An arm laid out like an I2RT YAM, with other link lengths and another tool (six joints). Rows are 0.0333 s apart.
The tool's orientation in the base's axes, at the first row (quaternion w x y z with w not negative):
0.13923, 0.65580, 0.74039, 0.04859
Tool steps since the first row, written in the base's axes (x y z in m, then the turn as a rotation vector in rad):
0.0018, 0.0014, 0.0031, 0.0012, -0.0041, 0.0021
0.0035, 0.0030, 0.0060, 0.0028, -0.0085, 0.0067
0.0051, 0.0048, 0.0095, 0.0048, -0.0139, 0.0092
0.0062, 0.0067, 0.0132, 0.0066, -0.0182, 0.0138
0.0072, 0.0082, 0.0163, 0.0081, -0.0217, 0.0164
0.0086, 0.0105, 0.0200, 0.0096, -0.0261, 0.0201
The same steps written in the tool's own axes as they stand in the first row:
0.0008, 0.0027, -0.0026, -0.0045, 0.0011, -0.0012
0.0017, 0.0053, -0.0051, -0.0096, 0.0032, -0.0047
0.0029, 0.0080, -0.0082, -0.0155, 0.0051, -0.0060
0.0041, 0.0102, -0.0117, -0.0206, 0.0074, -0.0094
0.0050, 0.0122, -0.0146, -0.0245, 0.0090, -0.0111
0.0066, 0.0147, -0.0180, -0.0295, 0.0108, -0.0137

